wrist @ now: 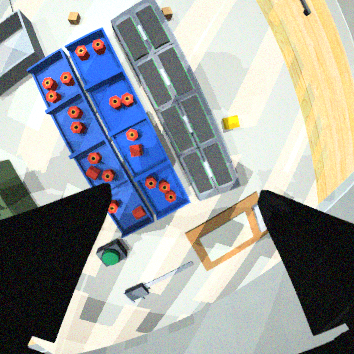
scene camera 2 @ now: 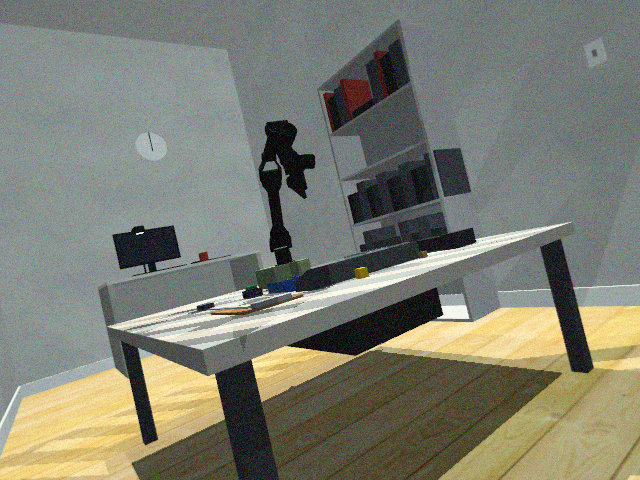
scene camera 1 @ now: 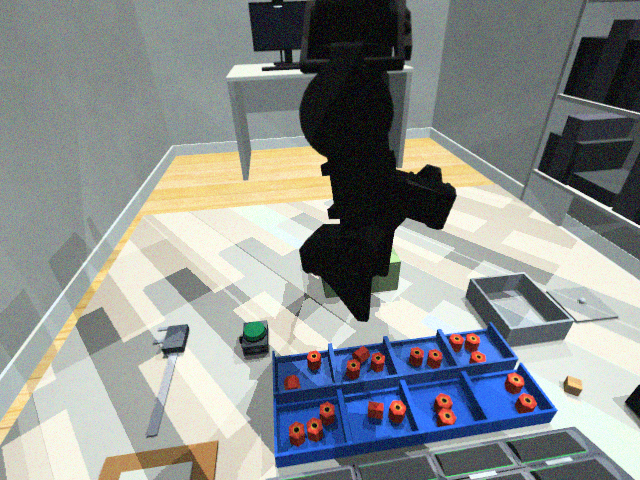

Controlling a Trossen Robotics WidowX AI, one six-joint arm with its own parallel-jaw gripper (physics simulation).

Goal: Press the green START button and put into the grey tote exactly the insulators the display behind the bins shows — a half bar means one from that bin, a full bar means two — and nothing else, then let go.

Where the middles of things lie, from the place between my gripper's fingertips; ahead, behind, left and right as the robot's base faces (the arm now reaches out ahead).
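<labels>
With the display [scene camera 2: 316,278], the distances from my hand are 110 mm ahead, 60 mm to the left and 270 mm below. The wooden clipboard [scene camera 1: 205,453] is 30 mm ahead of my hand, 290 mm below it and 320 mm to the right of it. A grey caliper [scene camera 1: 176,336] is well below my hand, far to the right of it and a good way behind it. And there is the green START button [scene camera 1: 255,340], which I find 120 mm to the right of my hand, 250 mm behind it and 280 mm below it.
</labels>
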